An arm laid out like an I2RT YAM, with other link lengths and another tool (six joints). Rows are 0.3 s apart.
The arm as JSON. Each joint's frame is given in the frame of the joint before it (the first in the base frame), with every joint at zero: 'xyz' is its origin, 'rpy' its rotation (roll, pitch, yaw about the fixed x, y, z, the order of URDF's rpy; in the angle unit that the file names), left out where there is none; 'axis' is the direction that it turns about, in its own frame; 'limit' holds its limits. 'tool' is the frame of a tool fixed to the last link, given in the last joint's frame.
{
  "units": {
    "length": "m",
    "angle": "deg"
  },
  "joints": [
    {
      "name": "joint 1",
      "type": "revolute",
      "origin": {
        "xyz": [
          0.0,
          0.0,
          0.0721
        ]
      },
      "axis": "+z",
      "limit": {
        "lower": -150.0,
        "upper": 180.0
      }
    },
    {
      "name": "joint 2",
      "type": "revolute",
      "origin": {
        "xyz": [
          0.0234,
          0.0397,
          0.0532
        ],
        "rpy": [
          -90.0,
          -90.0,
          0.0
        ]
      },
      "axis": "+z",
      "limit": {
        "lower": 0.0,
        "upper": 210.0
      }
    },
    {
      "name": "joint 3",
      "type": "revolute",
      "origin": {
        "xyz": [
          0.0,
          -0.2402,
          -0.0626
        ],
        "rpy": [
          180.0,
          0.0,
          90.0
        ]
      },
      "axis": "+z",
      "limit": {
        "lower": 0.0,
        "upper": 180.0
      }
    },
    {
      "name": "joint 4",
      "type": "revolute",
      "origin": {
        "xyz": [
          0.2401,
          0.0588,
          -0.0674
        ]
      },
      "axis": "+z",
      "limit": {
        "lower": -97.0,
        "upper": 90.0
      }
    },
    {
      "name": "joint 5",
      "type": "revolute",
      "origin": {
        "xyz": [
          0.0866,
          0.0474,
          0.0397
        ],
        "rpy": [
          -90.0,
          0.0,
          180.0
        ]
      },
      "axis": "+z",
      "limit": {
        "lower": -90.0,
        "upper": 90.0
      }
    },
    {
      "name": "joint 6",
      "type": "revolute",
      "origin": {
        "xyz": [
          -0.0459,
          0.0,
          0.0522
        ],
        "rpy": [
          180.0,
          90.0,
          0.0
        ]
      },
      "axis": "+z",
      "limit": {
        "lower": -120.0,
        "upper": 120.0
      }
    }
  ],
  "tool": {
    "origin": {
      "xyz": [
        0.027,
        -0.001,
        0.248
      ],
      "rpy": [
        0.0,
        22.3,
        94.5
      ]
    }
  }
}
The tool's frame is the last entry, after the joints.
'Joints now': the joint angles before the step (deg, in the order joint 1, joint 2, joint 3, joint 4, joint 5, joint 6). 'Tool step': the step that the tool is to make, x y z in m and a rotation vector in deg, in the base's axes. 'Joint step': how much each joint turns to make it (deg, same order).
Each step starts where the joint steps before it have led.
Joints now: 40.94 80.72 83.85 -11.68 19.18 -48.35
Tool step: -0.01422 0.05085 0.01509 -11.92 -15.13 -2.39
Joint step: 10.30 4.99 -6.80 22.91 13.74 -20.59
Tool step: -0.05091 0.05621 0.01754 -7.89 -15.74 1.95
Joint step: 8.36 4.81 -9.41 29.40 3.22 -22.24
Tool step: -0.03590 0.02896 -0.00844 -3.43 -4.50 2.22
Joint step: 4.54 2.03 -3.76 9.33 0.32 -7.50
